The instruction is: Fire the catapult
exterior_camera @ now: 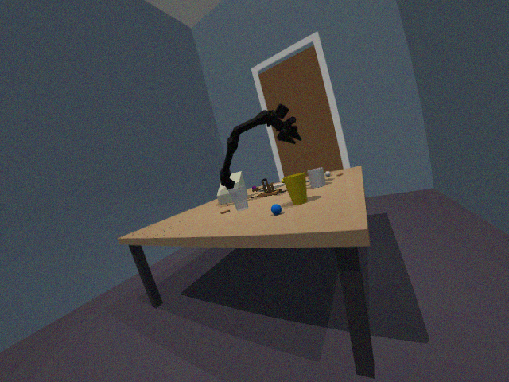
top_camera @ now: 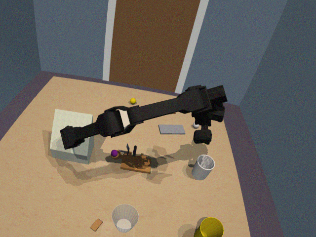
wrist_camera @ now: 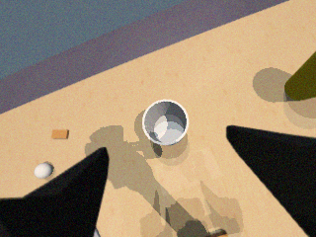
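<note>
Now: gripper tip 37 cm past the purple ball, 21 cm above it and 4 cm to the right of it. Also, from my gripper tip: wooden catapult (30 cm behind, 22 cm below, 5 cm to the left); then grey slab (30 cm to the left, 27 cm below, 6 cm behind); then white mug (25 cm below, 6 cm ahead).
</note>
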